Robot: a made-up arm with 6 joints. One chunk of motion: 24 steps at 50 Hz.
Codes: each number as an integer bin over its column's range. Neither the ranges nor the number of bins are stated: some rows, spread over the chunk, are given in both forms.
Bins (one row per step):
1: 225 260 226 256 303 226
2: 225 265 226 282 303 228
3: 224 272 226 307 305 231
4: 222 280 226 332 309 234
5: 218 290 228 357 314 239
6: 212 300 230 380 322 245
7: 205 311 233 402 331 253
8: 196 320 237 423 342 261
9: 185 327 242 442 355 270
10: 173 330 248 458 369 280
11: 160 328 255 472 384 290
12: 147 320 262 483 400 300
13: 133 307 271 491 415 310
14: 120 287 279 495 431 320
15: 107 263 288 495 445 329
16: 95 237 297 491 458 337
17: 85 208 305 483 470 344
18: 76 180 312 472 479 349
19: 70 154 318 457 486 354
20: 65 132 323 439 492 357
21: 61 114 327 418 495 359
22: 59 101 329 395 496 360
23: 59 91 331 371 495 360
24: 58 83 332 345 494 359
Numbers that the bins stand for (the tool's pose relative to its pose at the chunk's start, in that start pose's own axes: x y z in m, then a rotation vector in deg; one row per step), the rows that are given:
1: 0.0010 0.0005 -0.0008 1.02 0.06 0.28
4: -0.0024 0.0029 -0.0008 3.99 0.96 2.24
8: -0.0314 0.0076 0.0070 7.56 5.86 8.85
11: -0.0715 0.0085 0.0196 9.47 12.11 15.94
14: -0.1161 0.0037 0.0366 10.37 19.10 23.28
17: -0.1552 -0.0056 0.0549 9.90 24.90 29.15
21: -0.1820 -0.0166 0.0704 7.36 28.62 32.82
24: -0.1853 -0.0203 0.0739 4.50 28.47 32.82
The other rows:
2: 0.0010 0.0011 -0.0008 2.04 0.06 0.77
3: -0.0001 0.0019 -0.0008 3.02 0.36 1.51
5: -0.0068 0.0041 0.0006 4.97 1.70 3.46
6: -0.0135 0.0052 0.0020 5.87 2.89 4.93
7: -0.0213 0.0065 0.0041 6.73 4.23 6.89
9: -0.0436 0.0084 0.0105 8.30 7.80 11.05
10: -0.0570 0.0087 0.0147 8.93 9.88 13.49
12: -0.0860 0.0076 0.0246 9.90 14.49 18.39
13: -0.1016 0.0060 0.0309 10.22 16.72 20.83
15: -0.1306 0.0009 0.0429 10.37 21.18 25.48
16: -0.1440 -0.0022 0.0492 10.22 23.12 27.44
18: -0.1652 -0.0089 0.0598 9.47 26.24 30.37
19: -0.1719 -0.0119 0.0640 8.89 27.28 31.59
20: -0.1775 -0.0145 0.0676 8.18 28.17 32.33
22: -0.1842 -0.0181 0.0718 6.46 28.77 33.06
23: -0.1842 -0.0193 0.0732 5.52 28.62 33.06

